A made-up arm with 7 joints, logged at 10 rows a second.
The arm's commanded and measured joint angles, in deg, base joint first. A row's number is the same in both.
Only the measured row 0 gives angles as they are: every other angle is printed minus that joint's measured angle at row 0.
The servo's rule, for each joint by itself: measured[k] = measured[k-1] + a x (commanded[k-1-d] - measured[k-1]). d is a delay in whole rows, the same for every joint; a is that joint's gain. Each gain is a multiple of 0.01, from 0.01 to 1. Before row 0 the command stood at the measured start. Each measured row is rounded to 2 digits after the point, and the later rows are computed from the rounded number. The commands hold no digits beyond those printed.
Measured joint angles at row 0:
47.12, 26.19, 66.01, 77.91, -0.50, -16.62, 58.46
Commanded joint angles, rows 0 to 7:
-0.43, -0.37, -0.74, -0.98, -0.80, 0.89, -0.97
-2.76, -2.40, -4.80, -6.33, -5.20, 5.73, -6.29
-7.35, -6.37, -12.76, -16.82, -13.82, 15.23, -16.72
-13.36, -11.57, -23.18, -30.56, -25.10, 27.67, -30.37
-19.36, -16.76, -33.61, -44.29, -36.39, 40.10, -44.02
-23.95, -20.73, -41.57, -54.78, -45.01, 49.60, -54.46
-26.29, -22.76, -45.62, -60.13, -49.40, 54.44, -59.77
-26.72, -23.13, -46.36, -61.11, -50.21, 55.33, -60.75
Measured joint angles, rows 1 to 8:
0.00, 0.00, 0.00, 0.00, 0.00, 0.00, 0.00
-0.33, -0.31, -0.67, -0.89, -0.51, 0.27, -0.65
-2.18, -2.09, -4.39, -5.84, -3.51, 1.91, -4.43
-6.11, -5.73, -11.92, -15.83, -10.11, 5.91, -12.66
-11.62, -10.69, -22.05, -29.23, -19.70, 12.44, -24.53
-17.50, -15.85, -32.45, -42.93, -30.38, 20.74, -37.59
-22.40, -20.00, -40.66, -53.71, -39.74, 29.40, -48.89
-25.36, -22.35, -45.12, -59.55, -45.92, 36.91, -56.18
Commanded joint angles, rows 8 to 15:
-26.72, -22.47, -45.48, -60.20, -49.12, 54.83, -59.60
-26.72, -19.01, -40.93, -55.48, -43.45, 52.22, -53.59
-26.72, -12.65, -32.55, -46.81, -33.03, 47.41, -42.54
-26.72, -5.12, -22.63, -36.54, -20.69, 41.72, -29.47
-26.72, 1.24, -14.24, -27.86, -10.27, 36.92, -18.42
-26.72, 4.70, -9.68, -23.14, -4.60, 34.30, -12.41
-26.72, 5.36, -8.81, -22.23, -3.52, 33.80, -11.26
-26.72, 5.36, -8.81, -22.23, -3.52, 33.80, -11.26
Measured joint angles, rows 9 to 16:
-26.39, -23.01, -46.24, -60.97, -48.67, 42.44, -59.24
-26.64, -22.55, -45.56, -60.27, -48.96, 46.16, -59.48
-26.70, -19.54, -41.39, -55.91, -45.43, 47.98, -55.53
-26.72, -13.68, -33.43, -47.63, -37.49, 47.81, -46.83
-26.72, -6.40, -23.71, -37.54, -26.74, 45.98, -35.20
-26.72, 0.09, -15.19, -28.73, -16.20, 43.26, -23.96
-26.72, 4.01, -10.23, -23.64, -8.78, 40.57, -16.22
-26.72, 5.16, -8.95, -22.36, -5.41, 38.54, -12.90

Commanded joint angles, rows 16 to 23:
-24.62, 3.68, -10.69, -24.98, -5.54, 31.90, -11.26
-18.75, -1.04, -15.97, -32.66, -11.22, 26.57, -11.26
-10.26, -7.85, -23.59, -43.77, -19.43, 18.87, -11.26
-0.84, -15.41, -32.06, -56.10, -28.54, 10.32, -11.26
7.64, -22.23, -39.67, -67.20, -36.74, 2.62, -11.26
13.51, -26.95, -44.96, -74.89, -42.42, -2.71, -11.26
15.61, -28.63, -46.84, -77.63, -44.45, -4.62, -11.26
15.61, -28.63, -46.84, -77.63, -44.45, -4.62, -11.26
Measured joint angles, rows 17 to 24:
-26.72, 5.33, -8.82, -22.24, -4.20, 37.12, -11.80
-25.12, 3.93, -10.50, -24.73, -5.06, 35.55, -11.44
-20.28, -0.29, -15.42, -31.95, -9.00, 32.86, -11.32
-12.66, -6.72, -22.77, -42.71, -15.68, 28.66, -11.28
-3.68, -14.11, -31.13, -54.89, -23.91, 23.16, -11.27
4.92, -21.01, -38.82, -66.09, -32.12, 17.00, -11.26
11.45, -26.06, -44.35, -74.10, -38.71, 11.09, -11.26
14.61, -28.24, -46.59, -77.31, -42.38, 6.38, -11.26

